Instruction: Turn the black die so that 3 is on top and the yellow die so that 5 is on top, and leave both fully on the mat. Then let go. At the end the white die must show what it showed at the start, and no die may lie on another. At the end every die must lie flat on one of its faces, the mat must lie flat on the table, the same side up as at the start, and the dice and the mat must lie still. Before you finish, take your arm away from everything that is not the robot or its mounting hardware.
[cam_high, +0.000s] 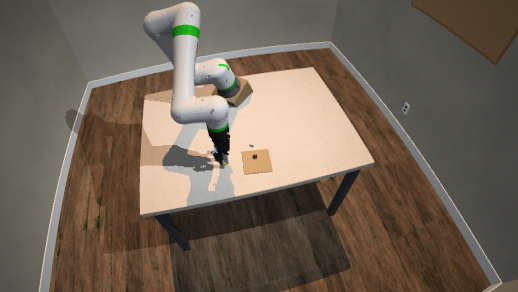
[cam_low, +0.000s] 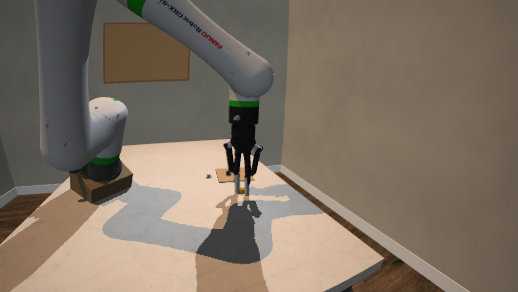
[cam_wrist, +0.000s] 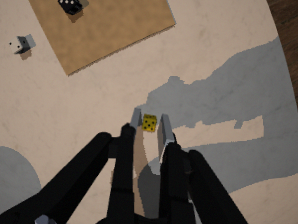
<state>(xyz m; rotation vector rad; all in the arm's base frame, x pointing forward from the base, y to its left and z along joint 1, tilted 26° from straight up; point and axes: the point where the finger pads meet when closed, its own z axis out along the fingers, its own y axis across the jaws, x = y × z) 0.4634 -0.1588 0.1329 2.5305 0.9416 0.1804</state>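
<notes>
Right now my hand is 3 cm above the yellow die. Round my hand: tan mat 16 cm to the left, 5 cm ahead, 3 cm below; white die 18 cm to the left, 6 cm behind, 3 cm below; black die 16 cm to the left, 2 cm below, 2 cm ahead.
</notes>
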